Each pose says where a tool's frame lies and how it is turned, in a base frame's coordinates. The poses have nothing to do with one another.
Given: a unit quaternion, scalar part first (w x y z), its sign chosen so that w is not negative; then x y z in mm.
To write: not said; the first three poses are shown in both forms.
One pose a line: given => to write
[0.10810 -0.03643 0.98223 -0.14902 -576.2 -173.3 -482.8] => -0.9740 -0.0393 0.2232; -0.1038 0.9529 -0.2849; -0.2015 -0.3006 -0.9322; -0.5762 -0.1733 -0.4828
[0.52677 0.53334 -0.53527 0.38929 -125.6 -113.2 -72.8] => 0.1239 -0.9811 -0.1487; -0.1608 0.1280 -0.9786; 0.9792 0.1451 -0.1419; -0.1256 -0.1132 -0.0728
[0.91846 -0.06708 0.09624 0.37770 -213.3 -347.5 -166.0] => 0.6962 -0.7067 0.1261; 0.6809 0.7057 0.1959; -0.2275 -0.0505 0.9725; -0.2133 -0.3475 -0.1660
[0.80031 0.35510 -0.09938 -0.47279 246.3 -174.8 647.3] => 0.5332 0.6862 -0.4948; -0.8273 0.3007 -0.4744; -0.1767 0.6624 0.7281; 0.2463 -0.1748 0.6473
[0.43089 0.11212 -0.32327 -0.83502 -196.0 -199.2 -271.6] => -0.6035 0.6471 -0.4658; -0.7921 -0.4197 0.4433; 0.0913 0.6365 0.7659; -0.1960 -0.1992 -0.2716
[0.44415 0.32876 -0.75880 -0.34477 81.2 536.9 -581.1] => -0.3893 -0.1927 -0.9007; -0.8052 0.5461 0.2312; 0.4474 0.8153 -0.3677; 0.0812 0.5369 -0.5811
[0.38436 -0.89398 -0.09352 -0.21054 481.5 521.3 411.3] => 0.8939 0.3291 0.3045; 0.0054 -0.6870 0.7266; 0.4483 -0.6478 -0.6159; 0.4815 0.5213 0.4113
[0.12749 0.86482 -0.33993 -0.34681 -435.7 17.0 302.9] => 0.5283 -0.4995 -0.6865; -0.6764 -0.7364 0.0153; -0.5132 0.4563 -0.7269; -0.4357 0.0170 0.3029
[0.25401 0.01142 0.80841 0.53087 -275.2 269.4 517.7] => -0.8707 -0.2512 0.4228; 0.2882 0.4361 0.8525; -0.3986 0.8641 -0.3073; -0.2752 0.2694 0.5177
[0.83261 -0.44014 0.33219 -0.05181 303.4 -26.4 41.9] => 0.7739 -0.2061 0.5988; -0.3787 0.6072 0.6985; -0.5076 -0.7674 0.3919; 0.3034 -0.0264 0.0419
